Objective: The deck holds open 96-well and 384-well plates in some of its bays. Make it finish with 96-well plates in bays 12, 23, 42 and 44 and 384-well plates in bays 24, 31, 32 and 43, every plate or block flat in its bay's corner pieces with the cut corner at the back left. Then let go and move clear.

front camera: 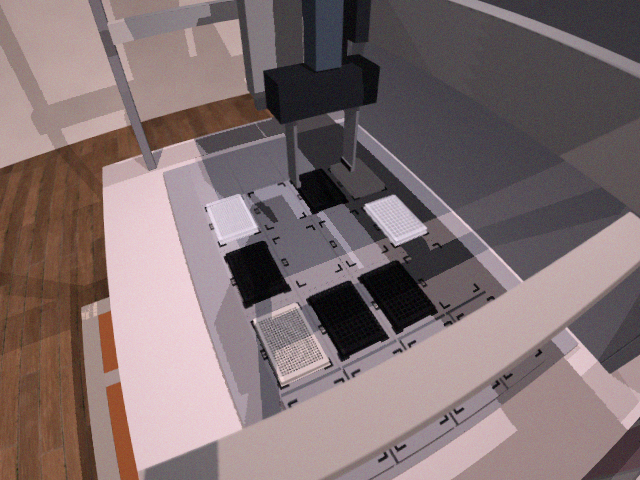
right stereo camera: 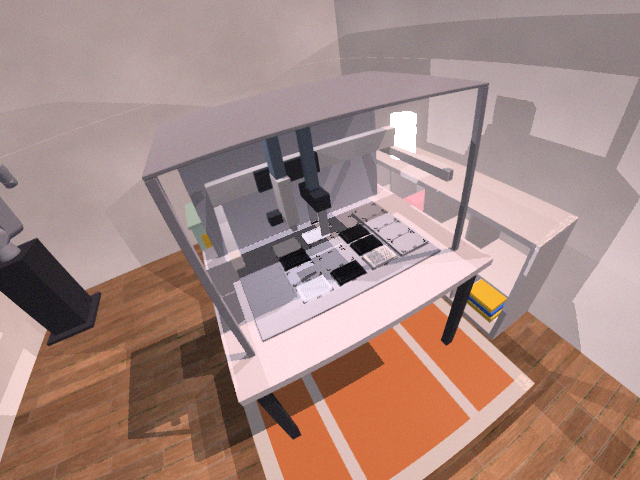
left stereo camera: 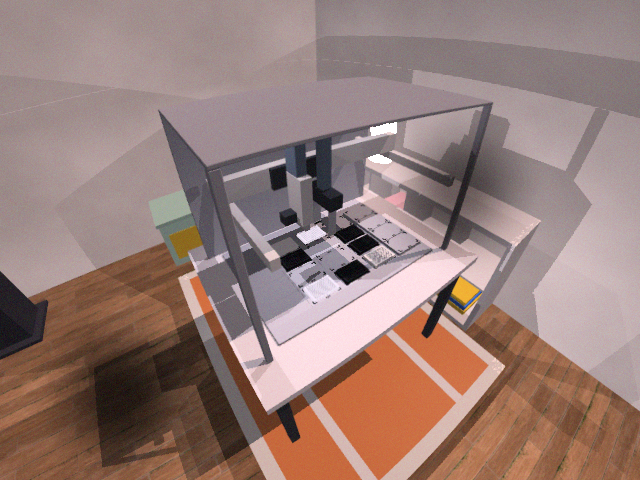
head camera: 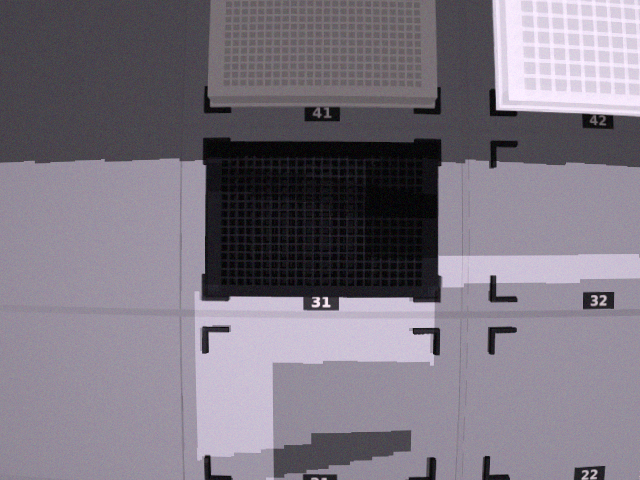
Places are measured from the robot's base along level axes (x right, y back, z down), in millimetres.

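Pixels of known places: gripper, fingertip midpoint: [front camera: 321,173] [right stereo camera: 320,228] [left stereo camera: 324,228]; robot's base, origin of the base link: [front camera: 206,208] [right stereo camera: 304,303] [left stereo camera: 314,303].
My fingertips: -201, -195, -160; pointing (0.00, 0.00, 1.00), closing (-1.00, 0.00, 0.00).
Ahead of a thing's pixels: the offset from my fingertips to its top centre, as dx, dy, dz. "spot": to the spot under its first point.
My gripper [front camera: 324,176] is open above bay 31, its jaws at the front and back sides of a black 384-well plate {-56, +131, +146} [front camera: 321,190] [head camera: 321,222] lying there. A grey-looking 384-well plate {-163, +131, +146} [front camera: 357,179] [head camera: 323,46] lies in bay 41, a white 96-well plate {-163, -33, +146} [front camera: 395,219] [head camera: 578,49] in bay 42. A white fine-welled plate {+158, +131, +146} [front camera: 232,218] is in bay 11, a cream 384-well plate {+158, -197, +146} [front camera: 291,343] in bay 13. Black plates lie in bay 12 {spot: +161, -42, +146} [front camera: 255,272], bay 23 {spot: +53, -203, +150} [front camera: 347,318] and bay 33 {spot: -55, -202, +151} [front camera: 398,294]; their wells are dark. The jaws do not show in the head view.
The parked pipetting stage [left stereo camera: 299,198] [right stereo camera: 284,201] hangs beside the gripper column. The enclosure's front post {spot: +317, +455, -286} [left stereo camera: 240,268] and a pale beam [front camera: 413,351] frame the deck. Empty corner pieces mark bays 21, 22 and 32, with bay 43 to the right of bay 42.
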